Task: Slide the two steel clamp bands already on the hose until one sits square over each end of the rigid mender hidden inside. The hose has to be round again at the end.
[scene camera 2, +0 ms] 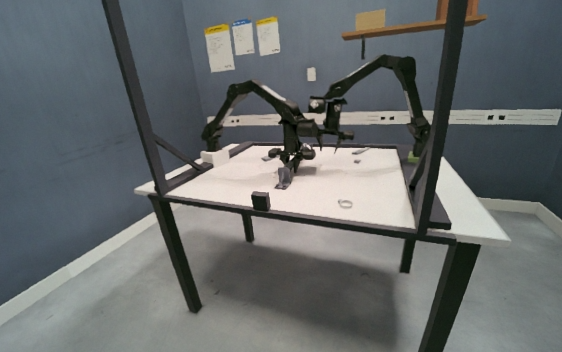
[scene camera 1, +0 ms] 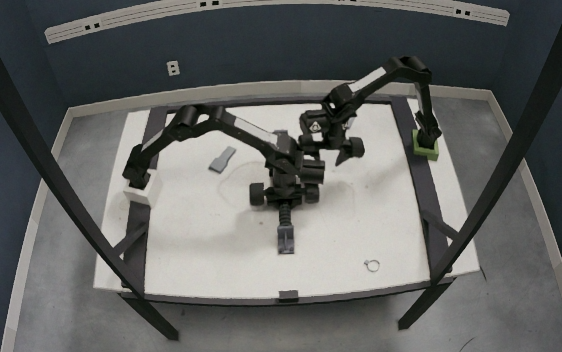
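Observation:
The black ribbed hose (scene camera 1: pixel 285 215) runs into a grey bracket (scene camera 1: pixel 285 246) (scene camera 2: pixel 284 176) at its near end. The rest of the hose is hidden under my left gripper and arm. My left gripper (scene camera 1: pixel 284 201) (scene camera 2: pixel 292 166) is low over the hose and shut on it; its fingertips are mostly hidden. The clamp bands on the hose and their seating cannot be made out, nor can the hose's roundness under the gripper. My right gripper (scene camera 1: pixel 330 157) (scene camera 2: pixel 328 149) is open and empty, raised above the table to the right of the left gripper, its fingers pointing down.
A loose steel ring clamp (scene camera 1: pixel 367 262) (scene camera 2: pixel 340 201) lies at the front right of the table. A flat grey tool (scene camera 1: pixel 222 160) (scene camera 2: pixel 267 158) lies left of the arms. Another flat grey piece (scene camera 2: pixel 361 150) and a small grey block (scene camera 2: pixel 357 161) lie at the back right in scene camera 2.

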